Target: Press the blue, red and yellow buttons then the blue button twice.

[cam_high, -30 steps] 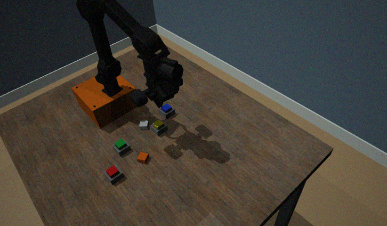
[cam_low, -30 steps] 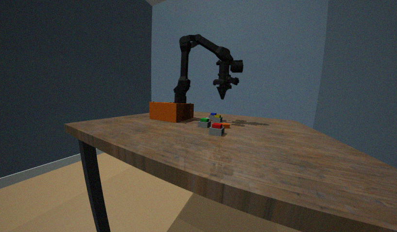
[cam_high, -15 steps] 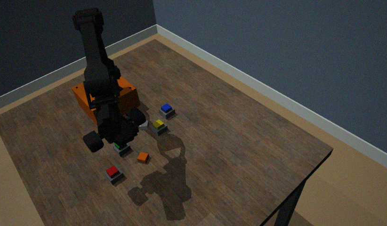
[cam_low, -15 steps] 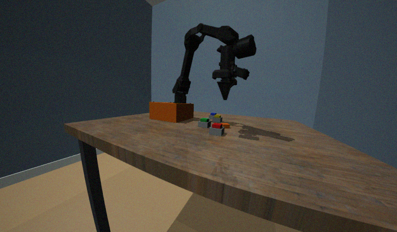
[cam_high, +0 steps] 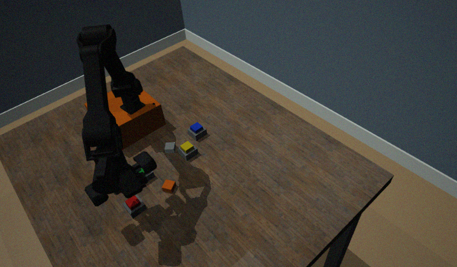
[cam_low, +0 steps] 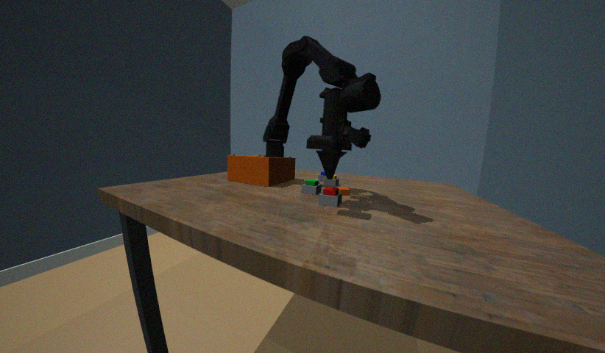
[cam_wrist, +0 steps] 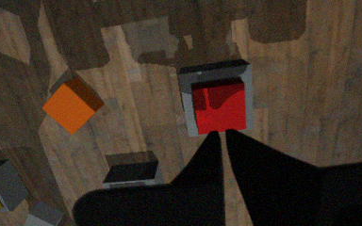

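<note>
My gripper tip is 10 mm short of the red button and 30 mm above it. Round my gripper tip: orange block 30 mm ahead, 110 mm to the left, 50 mm below; then green button 70 mm behind, 90 mm to the left, 30 mm below; then yellow button 30 mm behind, 250 mm to the left, 30 mm below.
</note>
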